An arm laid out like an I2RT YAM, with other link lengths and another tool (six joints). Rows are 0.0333 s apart.
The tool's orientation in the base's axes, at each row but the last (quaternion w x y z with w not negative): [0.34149, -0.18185, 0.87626, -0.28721]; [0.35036, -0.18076, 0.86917, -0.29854]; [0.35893, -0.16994, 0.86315, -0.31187]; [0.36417, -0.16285, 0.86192, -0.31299]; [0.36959, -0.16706, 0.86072, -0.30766]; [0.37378, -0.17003, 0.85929, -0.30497]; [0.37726, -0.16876, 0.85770, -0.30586]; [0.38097, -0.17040, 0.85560, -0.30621]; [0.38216, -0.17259, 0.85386, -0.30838]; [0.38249, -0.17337, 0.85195, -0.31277]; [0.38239, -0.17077, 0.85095, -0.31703]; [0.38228, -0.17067, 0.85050, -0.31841]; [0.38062, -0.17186, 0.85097, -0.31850]
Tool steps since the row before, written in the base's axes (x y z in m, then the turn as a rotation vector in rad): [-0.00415, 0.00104, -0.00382, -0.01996, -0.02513, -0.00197]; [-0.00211, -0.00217, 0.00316, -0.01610, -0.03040, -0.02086]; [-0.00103, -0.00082, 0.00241, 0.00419, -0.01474, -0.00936]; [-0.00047, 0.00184, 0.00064, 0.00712, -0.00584, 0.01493]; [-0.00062, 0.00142, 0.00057, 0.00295, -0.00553, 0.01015]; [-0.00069, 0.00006, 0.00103, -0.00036, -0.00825, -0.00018]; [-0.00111, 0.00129, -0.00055, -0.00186, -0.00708, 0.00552]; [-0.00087, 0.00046, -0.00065, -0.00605, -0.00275, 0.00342]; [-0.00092, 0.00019, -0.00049, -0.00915, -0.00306, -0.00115]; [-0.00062, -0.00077, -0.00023, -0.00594, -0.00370, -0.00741]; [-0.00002, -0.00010, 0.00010, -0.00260, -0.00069, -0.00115]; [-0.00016, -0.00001, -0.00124, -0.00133, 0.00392, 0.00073]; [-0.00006, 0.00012, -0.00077, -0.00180, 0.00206, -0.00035]
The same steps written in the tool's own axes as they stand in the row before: [0.00426, 0.00371, -0.00101, 0.02790, -0.01564, -0.00332]; [0.00101, -0.00346, -0.00248, 0.03746, -0.00784, 0.01240]; [-0.00011, -0.00213, -0.00173, 0.00956, -0.00513, 0.01431]; [-0.00095, 0.00099, -0.00146, -0.00973, -0.01459, -0.00039]; [-0.00062, 0.00074, -0.00134, -0.00455, -0.01098, -0.00103]; [-0.00013, -0.00058, -0.00109, 0.00463, -0.00610, 0.00310]; [0.00036, 0.00140, -0.00105, 0.00191, -0.00884, -0.00150]; [0.00068, 0.00082, -0.00050, 0.00351, -0.00396, -0.00528]; [0.00076, 0.00052, -0.00052, 0.00818, -0.00100, -0.00514]; [0.00094, -0.00039, -0.00005, 0.00985, 0.00251, 0.00076]; [0.00001, -0.00014, -0.00002, 0.00268, 0.00038, -0.00111]; [0.00078, 0.00083, 0.00051, -0.00162, 0.00247, -0.00299]; [0.00039, 0.00061, 0.00030, 0.00026, 0.00185, -0.00203]
